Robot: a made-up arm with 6 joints. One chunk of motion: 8 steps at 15 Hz.
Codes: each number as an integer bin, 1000 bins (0 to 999) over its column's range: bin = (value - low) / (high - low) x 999, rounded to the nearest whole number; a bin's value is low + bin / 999 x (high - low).
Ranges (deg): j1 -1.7..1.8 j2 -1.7..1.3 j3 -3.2..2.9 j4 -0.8..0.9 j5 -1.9..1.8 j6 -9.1..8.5
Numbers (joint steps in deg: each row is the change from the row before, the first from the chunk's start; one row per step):
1: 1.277 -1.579 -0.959 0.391 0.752 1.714
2: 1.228 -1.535 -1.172 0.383 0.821 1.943
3: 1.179 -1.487 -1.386 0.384 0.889 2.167
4: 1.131 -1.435 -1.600 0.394 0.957 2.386
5: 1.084 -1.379 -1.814 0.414 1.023 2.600
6: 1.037 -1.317 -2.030 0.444 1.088 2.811
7: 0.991 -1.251 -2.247 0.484 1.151 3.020
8: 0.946 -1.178 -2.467 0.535 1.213 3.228
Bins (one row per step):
1: 850 40 367 700 716 614
2: 836 55 332 695 735 627
3: 822 71 297 696 753 640
4: 808 88 262 702 771 652
5: 795 107 227 713 789 664
6: 781 128 192 731 807 676
7: 768 150 156 755 824 688
8: 755 174 120 785 841 700

